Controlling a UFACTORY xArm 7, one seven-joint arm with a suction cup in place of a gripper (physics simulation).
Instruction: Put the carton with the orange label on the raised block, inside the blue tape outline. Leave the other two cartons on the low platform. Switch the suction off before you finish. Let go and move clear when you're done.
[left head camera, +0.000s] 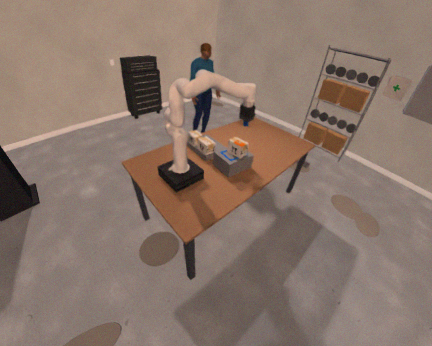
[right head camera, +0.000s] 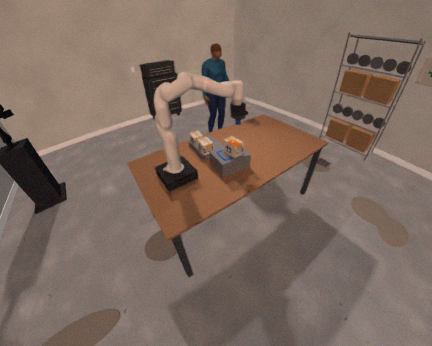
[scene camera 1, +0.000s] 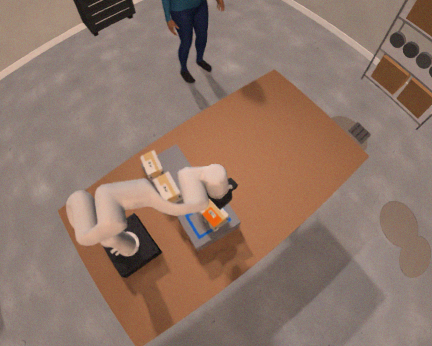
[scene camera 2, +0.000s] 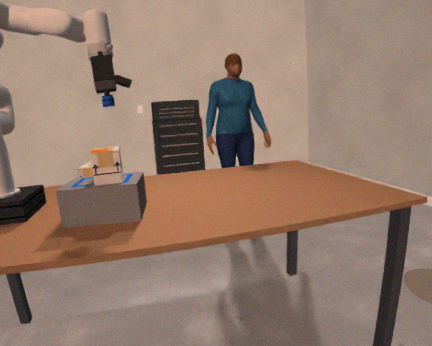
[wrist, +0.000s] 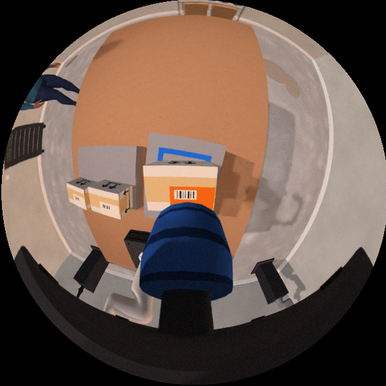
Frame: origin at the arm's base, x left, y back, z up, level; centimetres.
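Where they show: hand at its tool point: (left head camera: 245, 125) (right head camera: 238, 123) (scene camera 2: 109, 106); arm's base at its link origin: (left head camera: 180, 168) (right head camera: 175, 168) (scene camera 1: 127, 244) (scene camera 2: 2, 195).
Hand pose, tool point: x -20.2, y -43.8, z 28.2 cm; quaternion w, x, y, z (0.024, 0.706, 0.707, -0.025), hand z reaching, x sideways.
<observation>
Each offset is from my tool point to the top centre of the thing. Level surfaces: height alone.
The orange-labelled carton {dx +1.9, dy +2.5, dz -13.7 cm} (left head camera: 239, 147) (right head camera: 233, 146) (scene camera 1: 214, 215) (scene camera 2: 106, 165) (wrist: 181, 175) stands upright on the grey raised block {dx +3.0, dy +4.7, dz -24.0 cm} (scene camera 2: 100, 207) (wrist: 155, 142). The blue tape outline (scene camera 1: 193, 226) (scene camera 2: 128, 178) (wrist: 185, 153) shows around parts of its base. The carton hides the rest, so I cannot tell whether its base lies wholly inside. My gripper, a blue suction cup (left head camera: 246, 123) (right head camera: 238, 122) (scene camera 2: 108, 101) (wrist: 186, 250), is open and hangs well above the carton, with a visible gap. One plain carton {dx +45.2, dy +7.5, dz -22.5 cm} (scene camera 1: 151, 164) (wrist: 78, 193) and another plain carton {dx +28.7, dy +9.6, dz -22.0 cm} (scene camera 1: 166, 186) (wrist: 110, 199) stand on the low platform {dx +35.5, dy +2.5, dz -31.2 cm} (scene camera 1: 175, 157) (wrist: 110, 165).
The black arm base (left head camera: 181, 175) (scene camera 1: 132, 247) sits on the brown table {dz -36.0 cm} (scene camera 1: 280, 150). The low platform is beside the raised block. A person (left head camera: 202, 75) (scene camera 2: 235, 110) stands behind the table. A shelf rack and a black tool cabinet (scene camera 2: 177, 137) stand farther off.
</observation>
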